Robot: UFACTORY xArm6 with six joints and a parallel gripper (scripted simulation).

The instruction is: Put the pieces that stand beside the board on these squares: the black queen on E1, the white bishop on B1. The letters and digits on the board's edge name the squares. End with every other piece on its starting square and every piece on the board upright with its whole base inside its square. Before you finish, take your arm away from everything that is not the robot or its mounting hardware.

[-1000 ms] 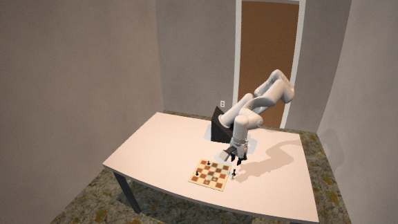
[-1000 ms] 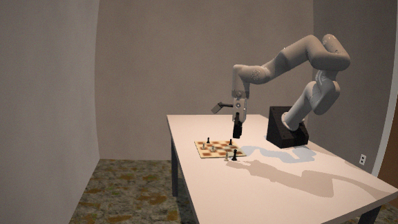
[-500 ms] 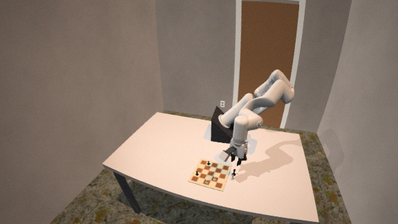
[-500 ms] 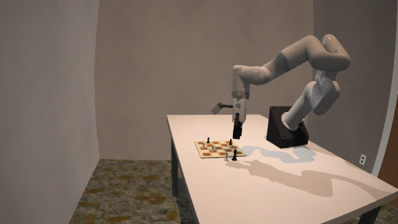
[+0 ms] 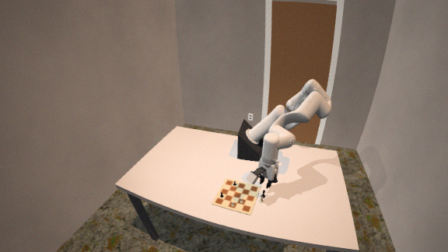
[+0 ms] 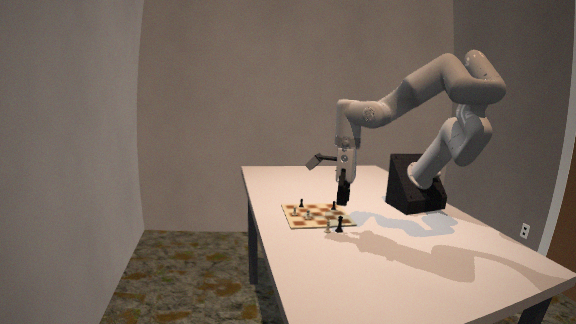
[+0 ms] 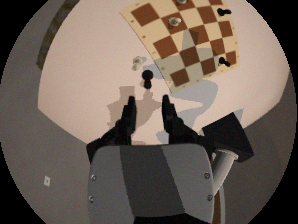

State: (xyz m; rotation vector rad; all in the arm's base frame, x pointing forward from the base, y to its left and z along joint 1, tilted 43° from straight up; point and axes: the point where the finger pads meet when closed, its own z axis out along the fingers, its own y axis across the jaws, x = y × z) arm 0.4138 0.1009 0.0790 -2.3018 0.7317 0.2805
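The black queen is 9 cm below my hand. Also, from my hand: chessboard: 14 cm to the right, 11 cm below, 2 cm ahead; white bishop: 9 cm below, 4 cm ahead.
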